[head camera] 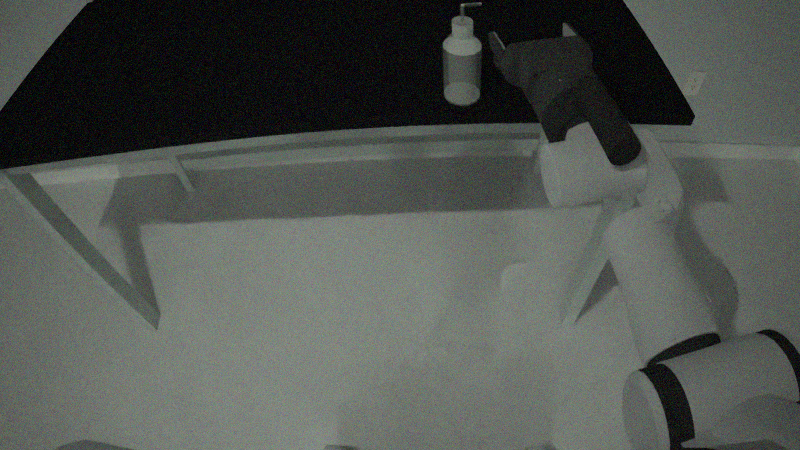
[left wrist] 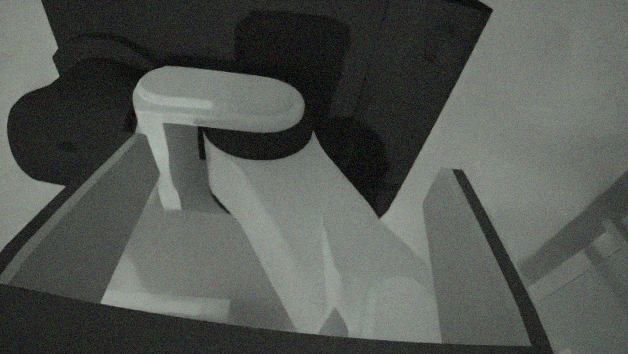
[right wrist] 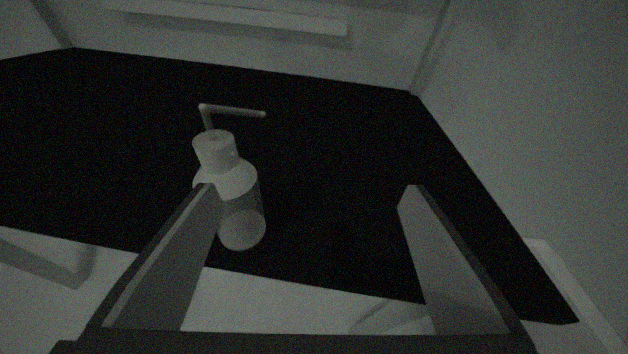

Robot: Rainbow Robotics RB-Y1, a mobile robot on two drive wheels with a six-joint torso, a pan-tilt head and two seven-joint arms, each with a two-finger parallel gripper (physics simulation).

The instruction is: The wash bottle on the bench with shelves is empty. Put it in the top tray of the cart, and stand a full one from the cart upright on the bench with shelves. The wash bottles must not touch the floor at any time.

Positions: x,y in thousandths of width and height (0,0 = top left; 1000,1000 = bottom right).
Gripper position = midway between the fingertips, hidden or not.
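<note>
Wash bottle (head camera: 578,114), (right wrist: 386,640) visible; in the left wrist view the bottle is out of frame. Bench with shelves (head camera: 258,203), (right wrist: 165,397) also visible. I see my right gripper (head camera: 662,72), (right wrist: 494,552) and my left gripper (left wrist: 464,479).
</note>
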